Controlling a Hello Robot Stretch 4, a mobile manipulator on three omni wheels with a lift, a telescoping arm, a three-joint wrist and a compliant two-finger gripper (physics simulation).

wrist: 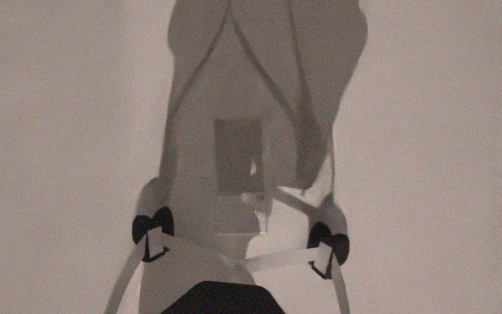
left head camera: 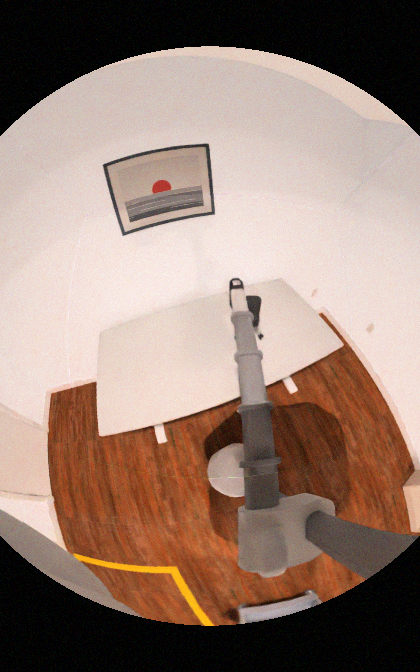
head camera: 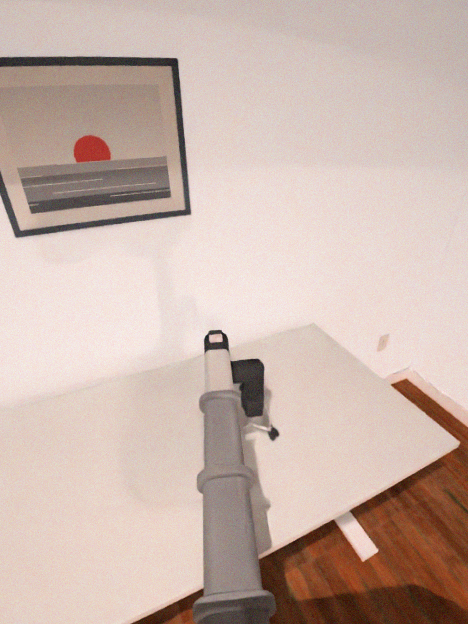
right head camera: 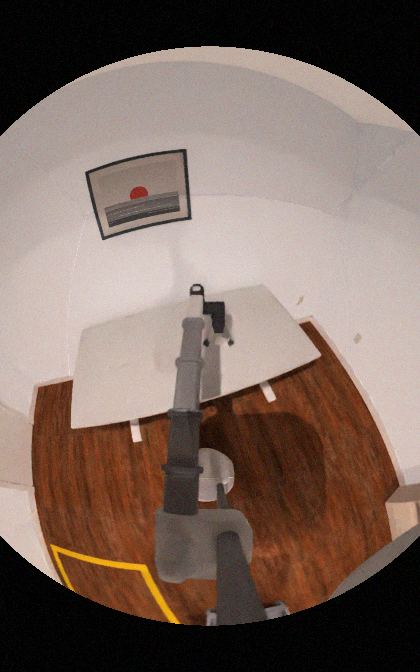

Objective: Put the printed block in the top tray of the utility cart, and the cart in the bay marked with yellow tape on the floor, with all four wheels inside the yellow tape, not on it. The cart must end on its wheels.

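Note:
The printed block (wrist: pixel 238 157) is a small grey box in shadow on the white table (head camera: pixel 151 463) (left head camera: pixel 145 370) (right head camera: pixel 120 375) (wrist: pixel 425 150). In the wrist view it stands just ahead of the gap between the fingertips. My gripper (right head camera: pixel 218 343) (wrist: pixel 241 232) is open over the table, with nothing between its fingers. The arm hides the block in the head views. The yellow tape (left head camera: pixel 125 566) (right head camera: pixel 100 560) marks a bay on the floor at lower left, and part of it shows. A pale grey frame (left head camera: pixel 277 608) (right head camera: pixel 276 609) is cut off at the bottom edge; I cannot tell whether it is the utility cart.
The wall with a framed sunset picture (head camera: pixel 90 148) (left head camera: pixel 161 186) (right head camera: pixel 139 193) rises behind the table. A pale round object (left head camera: pixel 225 470) (right head camera: pixel 215 475) is low beside my arm. Two white table feet (left head camera: pixel 160 433) (right head camera: pixel 136 431) stick out on the wooden floor.

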